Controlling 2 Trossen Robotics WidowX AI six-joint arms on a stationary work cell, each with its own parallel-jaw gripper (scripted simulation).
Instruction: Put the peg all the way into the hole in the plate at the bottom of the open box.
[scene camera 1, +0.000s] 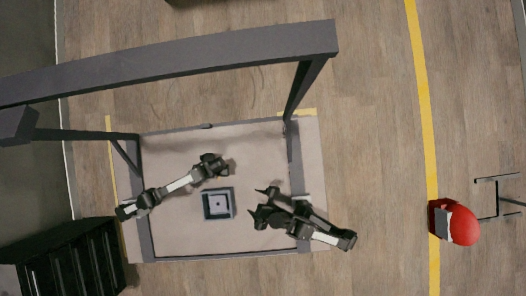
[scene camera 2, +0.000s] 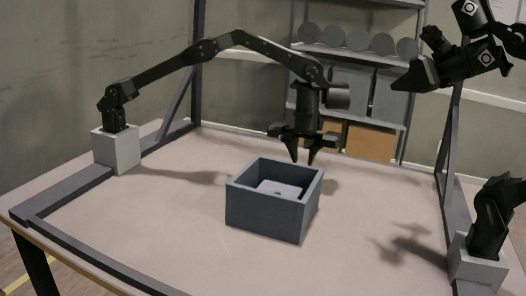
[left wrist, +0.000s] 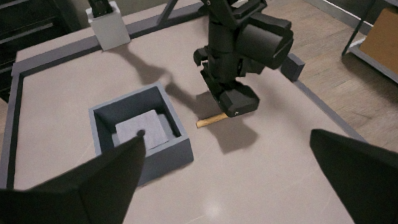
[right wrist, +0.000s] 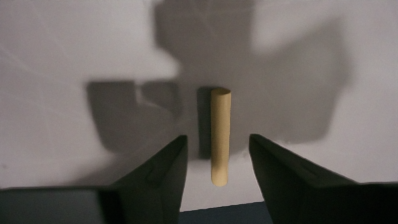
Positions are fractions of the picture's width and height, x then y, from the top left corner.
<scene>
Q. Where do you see a grey box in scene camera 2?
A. At 0.53, 0.73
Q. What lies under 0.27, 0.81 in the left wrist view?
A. My left gripper.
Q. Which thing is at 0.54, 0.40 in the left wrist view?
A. My right gripper.
</scene>
